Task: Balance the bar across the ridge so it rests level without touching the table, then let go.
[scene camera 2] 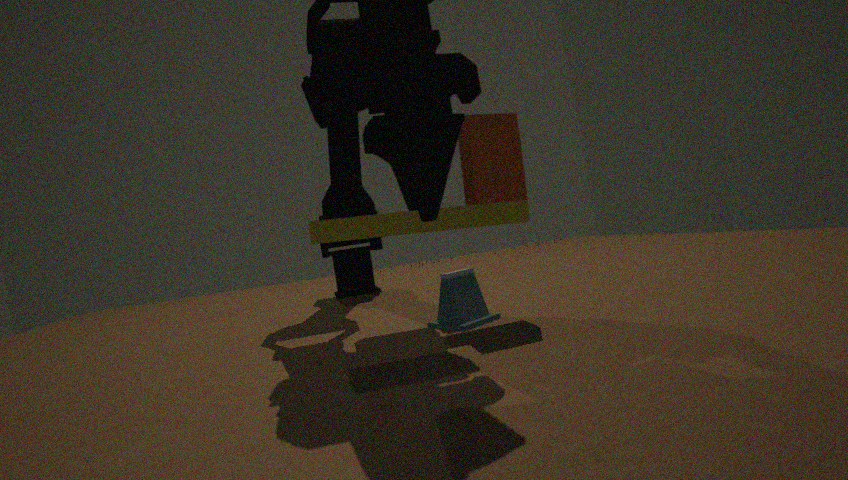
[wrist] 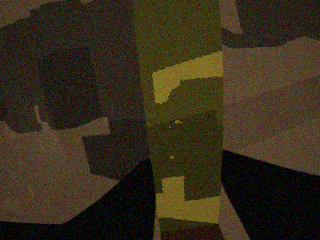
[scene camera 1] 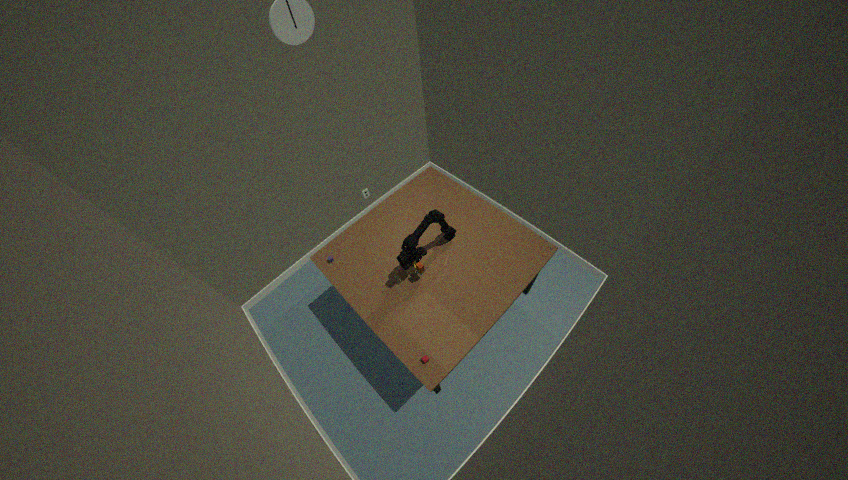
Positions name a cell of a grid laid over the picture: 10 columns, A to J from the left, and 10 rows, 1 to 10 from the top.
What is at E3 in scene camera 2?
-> My gripper.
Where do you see a long yellow bar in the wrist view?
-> At F3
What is my gripper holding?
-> A long yellow bar.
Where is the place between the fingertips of my gripper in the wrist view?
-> F7
